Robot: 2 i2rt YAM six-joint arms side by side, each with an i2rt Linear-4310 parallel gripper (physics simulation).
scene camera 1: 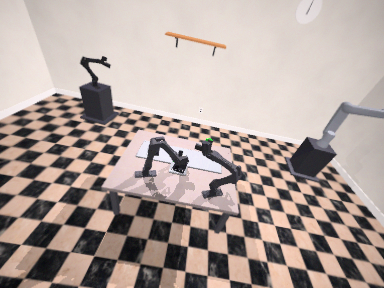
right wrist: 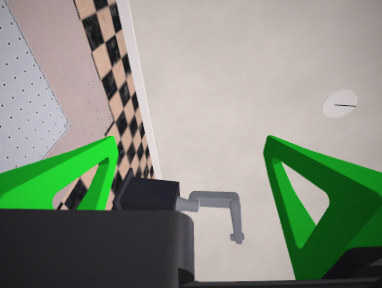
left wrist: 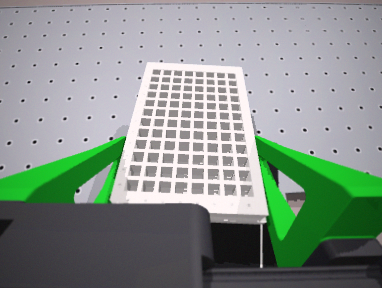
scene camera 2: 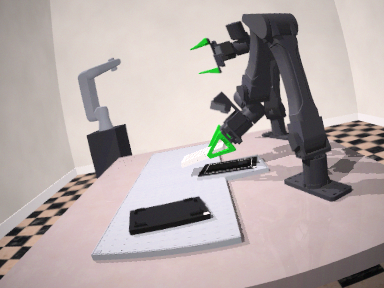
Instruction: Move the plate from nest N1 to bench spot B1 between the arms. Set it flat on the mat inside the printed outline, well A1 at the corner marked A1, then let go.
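Frame: origin at the left arm's base, x left, y ahead, z down, level; centimetres.
Where they show: left gripper, fingertip midpoint: (left wrist: pixel 190 143) (scene camera 2: pixel 208 153); right gripper, fingertip midpoint: (right wrist: pixel 190 144) (scene camera 2: pixel 194 61); left arm's base, origin of the base link: (scene camera 1: pixel 145 173) (scene camera 2: pixel 316 187); right arm's base, origin of the base link: (scene camera 1: pixel 212 193) (scene camera 2: pixel 279 136).
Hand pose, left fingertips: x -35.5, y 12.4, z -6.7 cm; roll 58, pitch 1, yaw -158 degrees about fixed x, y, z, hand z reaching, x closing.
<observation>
Things, the pixels of their centre, and the offset from my left fingertips. Level surfaces: height alone.
- white gridded plate, body centre: (left wrist: pixel 191 125) (scene camera 2: pixel 203 154) dx -0.7, dy +1.3, dz +0.0 cm
- black mat, its level: dz +5.2 cm
- black nest-like holder, body centre: (scene camera 2: pixel 166 214) dx +26.1, dy +20.2, dz +4.5 cm
- light grey pegboard, its level: dz +5.4 cm
- pink table, its level: dz +6.7 cm
The white gridded plate (scene camera 2: pixel 196 157) (left wrist: pixel 191 115) is held between the green fingers of my left gripper (scene camera 2: pixel 221 143) (left wrist: pixel 190 143), which is shut on its long sides. It hangs above the pegboard, beside the black mat (scene camera 2: pixel 231 166) (left wrist: pixel 235 245) with the printed white outline. In the left wrist view the mat shows below the plate's near edge. The corner mark A1 is not readable. My right gripper (scene camera 1: pixel 209 140) (scene camera 2: pixel 196 61) (right wrist: pixel 190 144) is open and empty, high above the table. A black nest-like holder (scene camera 2: pixel 167 215) lies on the pegboard; its label cannot be read.
The light grey pegboard (scene camera 1: pixel 207 164) (scene camera 2: pixel 150 180) (left wrist: pixel 310 60) lies on the pink table (scene camera 1: pixel 122 175) (scene camera 2: pixel 65 250). The right arm stands close beside the left arm. Two pedestals (scene camera 1: pixel 97 102) (scene camera 1: pixel 312 157) with other arms stand away from the table.
</observation>
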